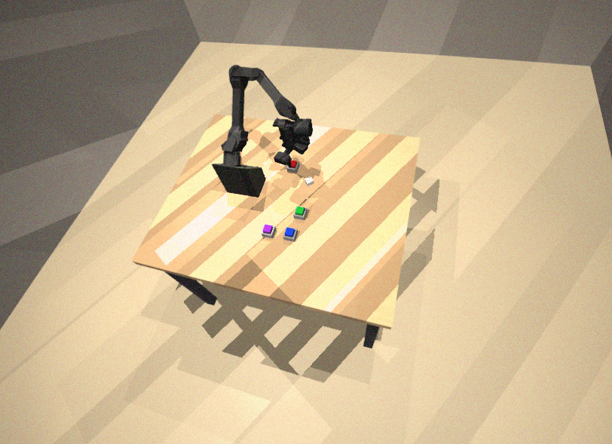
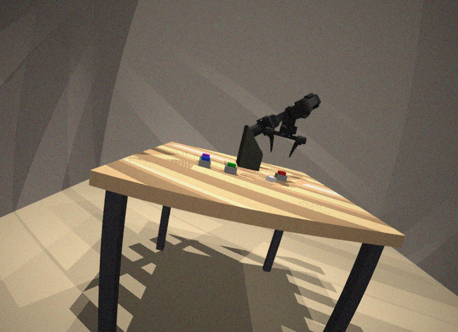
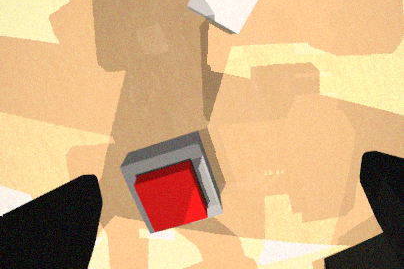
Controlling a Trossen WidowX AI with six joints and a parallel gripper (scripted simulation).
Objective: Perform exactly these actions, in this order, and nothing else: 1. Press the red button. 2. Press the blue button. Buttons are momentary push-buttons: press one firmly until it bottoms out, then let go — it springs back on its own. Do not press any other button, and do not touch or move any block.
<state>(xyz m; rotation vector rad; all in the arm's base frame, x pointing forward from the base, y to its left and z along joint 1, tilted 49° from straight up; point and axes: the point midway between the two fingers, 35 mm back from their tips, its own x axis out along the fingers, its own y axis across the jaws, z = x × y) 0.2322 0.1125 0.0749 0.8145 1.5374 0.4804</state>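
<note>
Now: the red button 8 cm below my gripper tip, 4 cm to the left of it and 4 cm behind it. From my gripper tip the other things lie so: green button: 20 cm to the right, 8 cm below, 7 cm ahead; white block: 10 cm below, 6 cm ahead, 2 cm to the right; blue button: 31 cm to the right, 8 cm below, 6 cm ahead.
</note>
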